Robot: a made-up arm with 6 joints. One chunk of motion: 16 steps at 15 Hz.
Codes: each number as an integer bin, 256 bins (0 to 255) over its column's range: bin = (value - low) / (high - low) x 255, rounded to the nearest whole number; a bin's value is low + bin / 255 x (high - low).
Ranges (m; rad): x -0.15..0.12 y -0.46..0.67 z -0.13..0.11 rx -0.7..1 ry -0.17..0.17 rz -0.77..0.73
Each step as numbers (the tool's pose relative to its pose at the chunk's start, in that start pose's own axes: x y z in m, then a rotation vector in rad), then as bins.
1 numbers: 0.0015 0.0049 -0.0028 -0.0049 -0.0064 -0.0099
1 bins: 143 105 135 104 123 129
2 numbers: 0.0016 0.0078 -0.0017 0.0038 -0.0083 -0.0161
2 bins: 143 106 136 106 121 128
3 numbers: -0.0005 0.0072 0.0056 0.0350 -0.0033 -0.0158
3 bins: 141 105 144 110 125 128
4 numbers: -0.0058 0.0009 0.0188 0.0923 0.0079 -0.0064
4 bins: 136 104 158 119 133 130
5 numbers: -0.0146 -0.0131 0.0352 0.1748 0.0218 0.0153
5 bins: 128 101 176 131 144 134
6 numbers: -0.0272 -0.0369 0.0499 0.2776 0.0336 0.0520
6 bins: 116 95 191 147 153 140
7 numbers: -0.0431 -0.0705 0.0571 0.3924 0.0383 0.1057
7 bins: 101 88 199 164 156 149
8 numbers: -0.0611 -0.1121 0.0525 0.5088 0.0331 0.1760
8 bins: 84 79 194 181 152 161
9 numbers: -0.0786 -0.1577 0.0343 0.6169 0.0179 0.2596
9 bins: 67 68 175 198 141 175
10 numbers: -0.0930 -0.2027 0.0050 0.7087 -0.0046 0.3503
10 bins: 54 58 143 211 124 190
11 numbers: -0.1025 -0.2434 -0.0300 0.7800 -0.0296 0.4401
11 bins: 45 49 106 222 105 206
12 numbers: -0.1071 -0.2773 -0.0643 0.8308 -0.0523 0.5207
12 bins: 41 41 70 230 88 219
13 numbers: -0.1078 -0.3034 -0.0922 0.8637 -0.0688 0.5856
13 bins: 40 35 40 235 76 230
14 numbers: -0.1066 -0.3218 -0.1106 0.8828 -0.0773 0.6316
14 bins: 41 31 21 237 70 238
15 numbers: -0.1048 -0.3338 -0.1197 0.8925 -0.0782 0.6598
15 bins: 43 28 11 239 69 243
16 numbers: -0.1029 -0.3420 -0.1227 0.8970 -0.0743 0.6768
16 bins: 44 27 8 240 72 246
